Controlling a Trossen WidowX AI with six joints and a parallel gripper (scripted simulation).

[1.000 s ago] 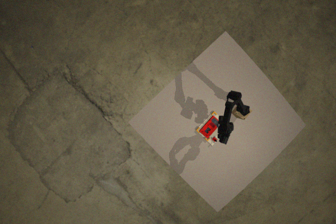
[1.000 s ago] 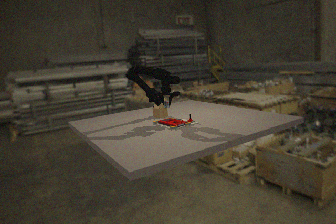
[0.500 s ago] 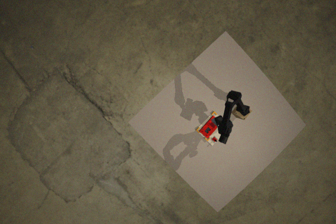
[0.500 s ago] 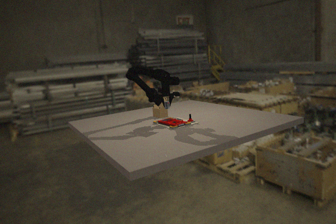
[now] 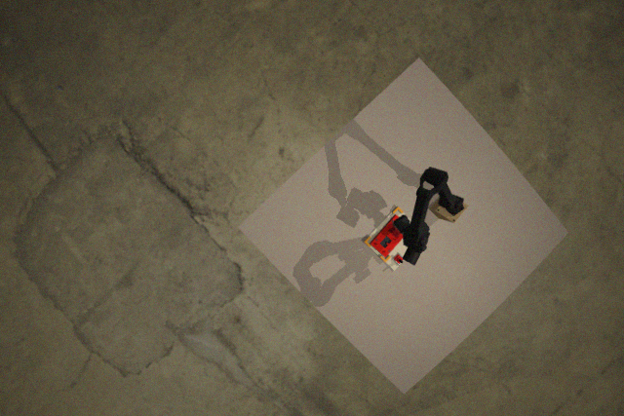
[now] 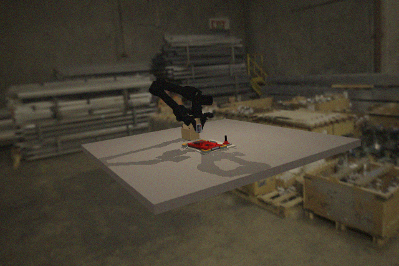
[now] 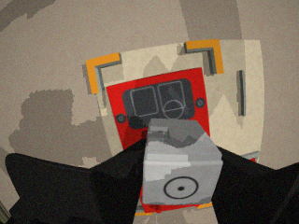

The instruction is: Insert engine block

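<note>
Right now the cream base plate is 50 mm ahead of my gripper tip, 30 mm to the left of it and 90 mm below it. The rest, counted from my gripper tip: grey engine block: 10 mm above.
</note>
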